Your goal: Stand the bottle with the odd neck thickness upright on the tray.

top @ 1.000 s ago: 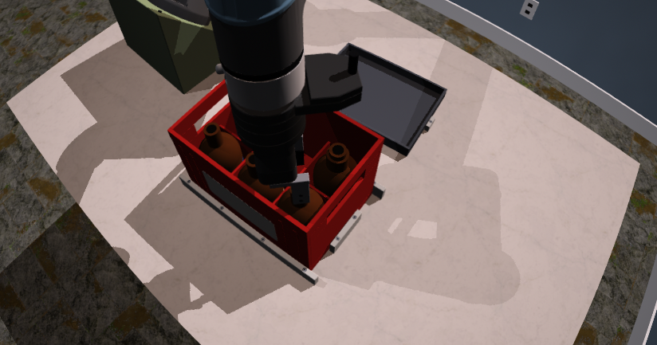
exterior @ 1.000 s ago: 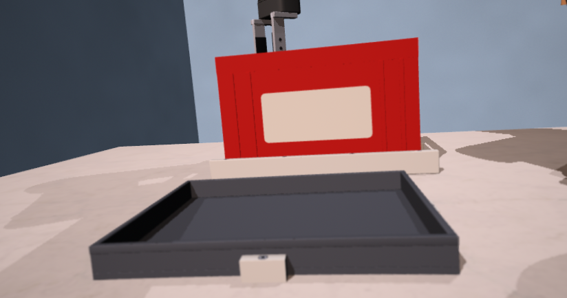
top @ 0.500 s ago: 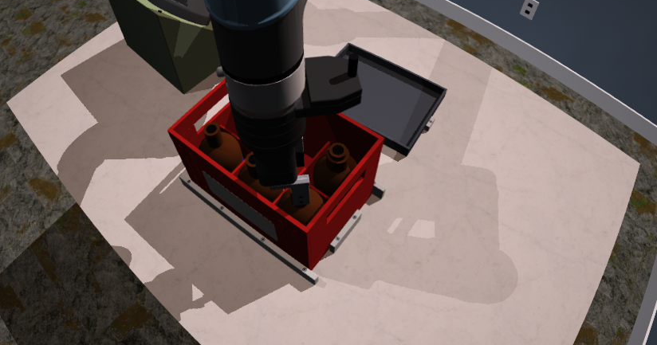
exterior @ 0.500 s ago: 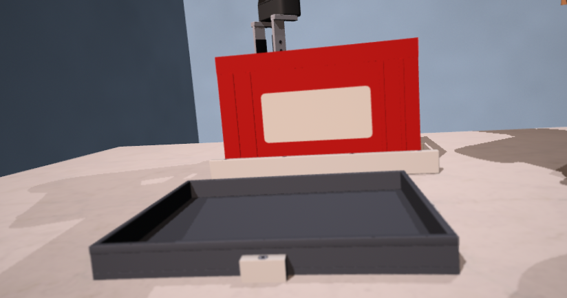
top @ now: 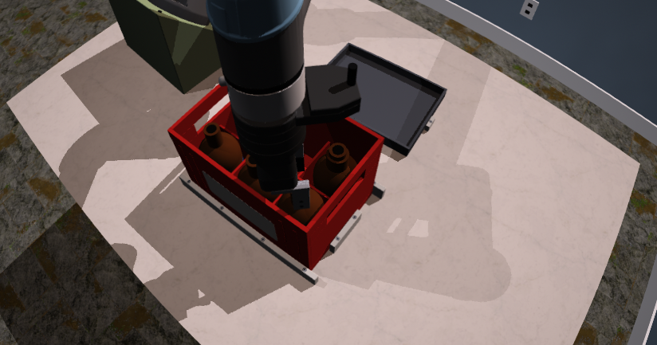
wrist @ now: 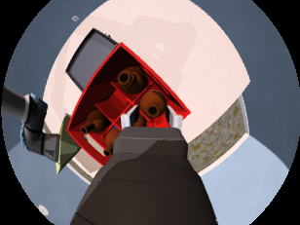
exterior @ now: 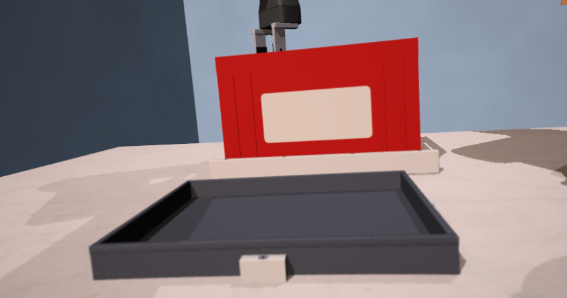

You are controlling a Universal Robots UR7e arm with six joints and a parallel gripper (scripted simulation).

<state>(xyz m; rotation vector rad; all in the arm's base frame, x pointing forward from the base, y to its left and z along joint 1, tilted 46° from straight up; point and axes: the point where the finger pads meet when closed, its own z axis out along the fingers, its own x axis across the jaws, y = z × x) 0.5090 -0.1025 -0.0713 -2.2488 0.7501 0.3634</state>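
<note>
Right now the bottle is 90 mm below my hand and 80 mm to the left of it. Also, from my hand: dark grey tray (320 mm to the left, 170 mm below, 110 mm behind); then red crate (100 mm below, 90 mm behind, 30 mm to the left).
</note>
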